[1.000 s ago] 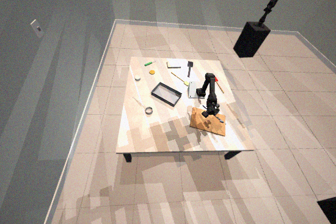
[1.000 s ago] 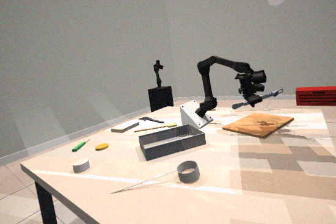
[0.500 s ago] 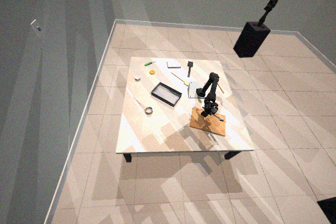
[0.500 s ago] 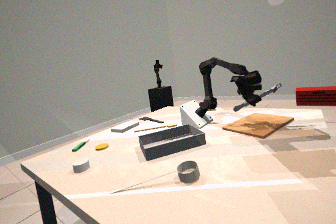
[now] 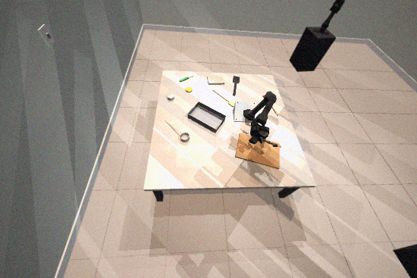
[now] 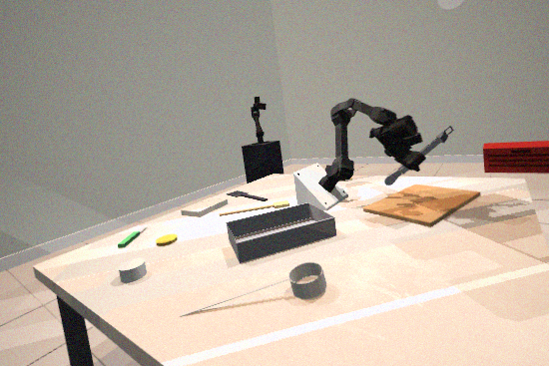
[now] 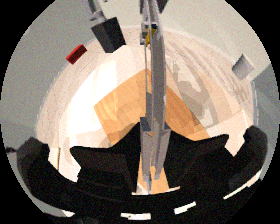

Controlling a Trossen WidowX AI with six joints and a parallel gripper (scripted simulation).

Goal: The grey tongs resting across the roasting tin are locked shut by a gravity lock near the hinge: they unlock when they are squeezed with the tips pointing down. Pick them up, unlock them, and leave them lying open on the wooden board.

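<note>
Now: gripper tip 12 cm above the wooden board. Round my gripper tip: flat grey block 19 cm ahead, 88 cm to the right, 11 cm below; then grey roasting tin 38 cm ahead, 38 cm to the right, 10 cm below; then yellow disc 51 cm ahead, 76 cm to the right, 12 cm below.
</note>
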